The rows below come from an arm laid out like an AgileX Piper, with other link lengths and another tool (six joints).
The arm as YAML. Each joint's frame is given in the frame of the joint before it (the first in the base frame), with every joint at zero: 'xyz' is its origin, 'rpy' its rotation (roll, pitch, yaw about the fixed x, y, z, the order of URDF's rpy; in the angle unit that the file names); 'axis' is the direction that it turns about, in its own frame. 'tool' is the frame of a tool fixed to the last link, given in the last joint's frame.
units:
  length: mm
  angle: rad
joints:
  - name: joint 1
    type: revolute
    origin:
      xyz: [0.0, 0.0, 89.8]
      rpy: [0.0, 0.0, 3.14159]
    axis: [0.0, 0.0, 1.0]
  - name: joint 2
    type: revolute
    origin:
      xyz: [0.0, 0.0, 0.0]
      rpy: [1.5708, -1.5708, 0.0]
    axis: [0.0, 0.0, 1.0]
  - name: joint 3
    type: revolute
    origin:
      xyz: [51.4, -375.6, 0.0]
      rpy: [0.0, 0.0, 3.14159]
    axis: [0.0, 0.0, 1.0]
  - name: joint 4
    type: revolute
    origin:
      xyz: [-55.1, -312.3, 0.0]
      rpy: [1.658, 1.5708, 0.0]
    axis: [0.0, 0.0, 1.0]
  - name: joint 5
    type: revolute
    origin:
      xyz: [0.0, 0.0, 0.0]
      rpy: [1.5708, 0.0, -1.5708]
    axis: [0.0, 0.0, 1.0]
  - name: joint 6
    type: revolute
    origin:
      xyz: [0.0, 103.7, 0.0]
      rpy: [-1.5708, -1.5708, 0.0]
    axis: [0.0, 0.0, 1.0]
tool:
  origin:
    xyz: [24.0, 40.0, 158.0]
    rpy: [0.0, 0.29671, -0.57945]
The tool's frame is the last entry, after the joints.
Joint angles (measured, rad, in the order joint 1, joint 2, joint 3, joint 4, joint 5, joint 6), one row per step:
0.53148 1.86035 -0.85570 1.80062 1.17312 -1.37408
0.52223 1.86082 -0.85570 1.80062 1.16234 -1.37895
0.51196 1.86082 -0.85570 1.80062 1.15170 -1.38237
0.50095 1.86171 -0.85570 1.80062 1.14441 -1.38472
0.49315 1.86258 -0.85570 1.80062 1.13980 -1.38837
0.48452 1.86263 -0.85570 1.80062 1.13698 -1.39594
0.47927 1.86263 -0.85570 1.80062 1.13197 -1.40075
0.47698 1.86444 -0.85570 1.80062 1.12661 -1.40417
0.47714 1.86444 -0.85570 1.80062 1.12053 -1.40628
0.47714 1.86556 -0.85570 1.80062 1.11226 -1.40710
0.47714 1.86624 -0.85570 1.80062 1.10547 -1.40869
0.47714 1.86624 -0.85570 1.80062 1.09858 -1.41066
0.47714 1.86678 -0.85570 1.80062 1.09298 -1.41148
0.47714 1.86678 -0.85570 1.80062 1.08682 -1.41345
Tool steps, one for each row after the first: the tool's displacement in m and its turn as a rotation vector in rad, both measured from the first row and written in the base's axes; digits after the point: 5 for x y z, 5 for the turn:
0.00574 -0.00299 -0.00236 -0.00819 -0.00642 -0.01473
0.01191 -0.00644 -0.00449 -0.01626 -0.01172 -0.03063
0.01796 -0.01014 -0.00639 -0.02232 -0.01450 -0.04547
0.02207 -0.01279 -0.00770 -0.02615 -0.01806 -0.05526
0.02601 -0.01575 -0.00813 -0.02793 -0.02580 -0.06406
0.02891 -0.01764 -0.00905 -0.03163 -0.03131 -0.07128
0.03077 -0.01847 -0.01100 -0.03660 -0.03397 -0.07595
0.03158 -0.01856 -0.01221 -0.04130 -0.03709 -0.07888
0.03295 -0.01873 -0.01447 -0.04841 -0.03835 -0.08346
0.03401 -0.01889 -0.01619 -0.05407 -0.04049 -0.08702
0.03503 -0.01910 -0.01756 -0.05946 -0.04361 -0.09057
0.03592 -0.01925 -0.01898 -0.06416 -0.04491 -0.09359
0.03682 -0.01945 -0.02020 -0.06898 -0.04790 -0.09670

